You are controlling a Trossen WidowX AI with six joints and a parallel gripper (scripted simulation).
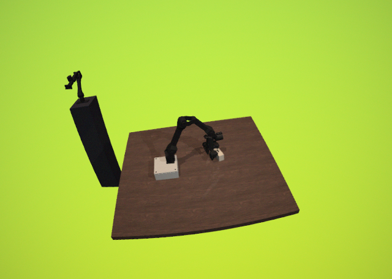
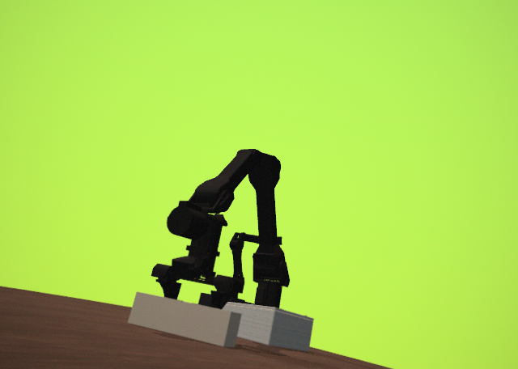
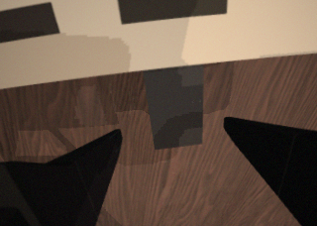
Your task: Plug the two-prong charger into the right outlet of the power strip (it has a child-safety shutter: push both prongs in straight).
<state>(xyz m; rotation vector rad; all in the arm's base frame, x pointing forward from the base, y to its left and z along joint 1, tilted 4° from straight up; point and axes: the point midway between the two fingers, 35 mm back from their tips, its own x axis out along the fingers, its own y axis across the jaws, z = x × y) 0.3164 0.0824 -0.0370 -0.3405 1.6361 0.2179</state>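
Now: the charger 4 cm ahead of my gripper tip, 2 cm to the left of it and 1 cm above it.
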